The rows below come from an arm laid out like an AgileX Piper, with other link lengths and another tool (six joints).
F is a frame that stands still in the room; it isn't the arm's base.
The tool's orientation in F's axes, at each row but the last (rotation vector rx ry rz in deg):
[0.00 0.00 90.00]
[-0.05 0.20 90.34]
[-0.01 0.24 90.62]
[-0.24 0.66 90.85]
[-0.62 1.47 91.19]
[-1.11 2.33 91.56]
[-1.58 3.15 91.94]
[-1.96 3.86 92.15]
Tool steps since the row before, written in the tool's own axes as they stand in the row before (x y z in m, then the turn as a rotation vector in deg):
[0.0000 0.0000 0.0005 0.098 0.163 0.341]
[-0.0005 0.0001 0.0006 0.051 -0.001 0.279]
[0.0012 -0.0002 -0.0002 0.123 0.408 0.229]
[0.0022 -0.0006 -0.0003 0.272 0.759 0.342]
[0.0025 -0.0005 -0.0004 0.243 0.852 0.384]
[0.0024 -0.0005 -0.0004 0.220 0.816 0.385]
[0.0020 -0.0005 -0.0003 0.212 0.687 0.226]
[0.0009 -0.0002 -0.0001 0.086 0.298 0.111]
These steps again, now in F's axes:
[0.0000 0.0000 0.0005 -0.163 0.098 0.341]
[-0.0001 -0.0005 0.0006 0.001 0.052 0.279]
[0.0002 0.0012 -0.0002 -0.409 0.119 0.230]
[0.0006 0.0022 -0.0003 -0.761 0.264 0.343]
[0.0004 0.0025 -0.0005 -0.853 0.234 0.387]
[0.0004 0.0024 -0.0005 -0.817 0.212 0.388]
[0.0004 0.0020 -0.0004 -0.690 0.200 0.227]
[0.0002 0.0009 -0.0002 -0.299 0.082 0.112]

